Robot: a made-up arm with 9 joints. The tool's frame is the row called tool.
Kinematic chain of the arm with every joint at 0, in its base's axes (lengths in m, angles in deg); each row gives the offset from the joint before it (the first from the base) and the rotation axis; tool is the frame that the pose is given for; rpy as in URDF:
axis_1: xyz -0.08 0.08 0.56 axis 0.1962 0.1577 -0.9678
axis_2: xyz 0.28 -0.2 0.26 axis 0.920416 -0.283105 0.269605
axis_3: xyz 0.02 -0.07 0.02 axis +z
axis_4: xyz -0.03 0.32 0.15 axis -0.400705 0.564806 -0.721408
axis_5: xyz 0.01 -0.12 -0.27 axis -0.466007 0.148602 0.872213
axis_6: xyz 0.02 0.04 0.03 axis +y
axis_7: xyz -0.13 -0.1 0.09 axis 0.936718 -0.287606 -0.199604
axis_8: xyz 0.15 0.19 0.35 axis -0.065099 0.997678 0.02
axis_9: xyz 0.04 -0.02 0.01 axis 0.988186 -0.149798 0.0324
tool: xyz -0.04 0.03 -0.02 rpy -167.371 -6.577 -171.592
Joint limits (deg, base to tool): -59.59..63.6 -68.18..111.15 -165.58..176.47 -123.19..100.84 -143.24..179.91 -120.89..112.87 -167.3..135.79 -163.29..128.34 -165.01..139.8
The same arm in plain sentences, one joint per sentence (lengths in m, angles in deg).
The arm has nine revolute joints in a row. What follows holds with every joint at zero, and every direction is one of the base frame's.
Joint 1 lies 0.08 m along -x and 0.08 m along +y and 0.56 m along +z from the base frame's origin and turns about the direction (0.1962, 0.1577, -0.9678), from -59.59 to 63.6 deg.
Joint 2 lies 0.28 m along +x and 0.2 m along -y and 0.26 m along +z from joint 1 and turns about the direction (0.920416, -0.283105, 0.269605), from -68.18 to 111.15 deg.
Joint 3 lies 0.02 m along +x and 0.07 m along -y and 0.02 m along +z from joint 2 and turns about +z, from -165.58 to 176.47 deg.
Joint 4 lies 0.03 m along -x and 0.32 m along +y and 0.15 m along +z from joint 3 and turns about the direction (-0.400705, 0.564806, -0.721408), from -123.19 to 100.84 deg.
Joint 5 lies 0.01 m along +x and 0.12 m along -y and 0.27 m along -z from joint 4 and turns about the direction (-0.466007, 0.148602, 0.872213), from -143.24 to 179.91 deg.
Joint 6 lies 0.02 m along +x and 0.04 m along +y and 0.03 m along +z from joint 5 and turns about +y, from -120.89 to 112.87 deg.
Joint 7 lies 0.13 m along -x and 0.1 m along -y and 0.09 m along +z from joint 6 and turns about the direction (0.936718, -0.287606, -0.199604), from -167.3 to 135.79 deg.
Joint 8 lies 0.15 m along +x and 0.19 m along +y and 0.35 m along +z from joint 7 and turns about the direction (-0.065099, 0.997678, 0.02), from -163.29 to 128.34 deg.
Joint 9 lies 0.04 m along +x and 0.02 m along -y and 0.01 m along +z from joint 8 and turns about the direction (0.988186, -0.149798, 0.0324), from -165.01 to 139.8 deg.
The tool frame, which is the frame that the pose is given for, lies 0.04 m along -x and 0.03 m along +y and 0.02 m along -z from joint 9; its axes are the base frame's turned by roll -167.37, pitch -6.58 and yaw -171.59 deg (as in URDF: about the fixed x, then y, then z).

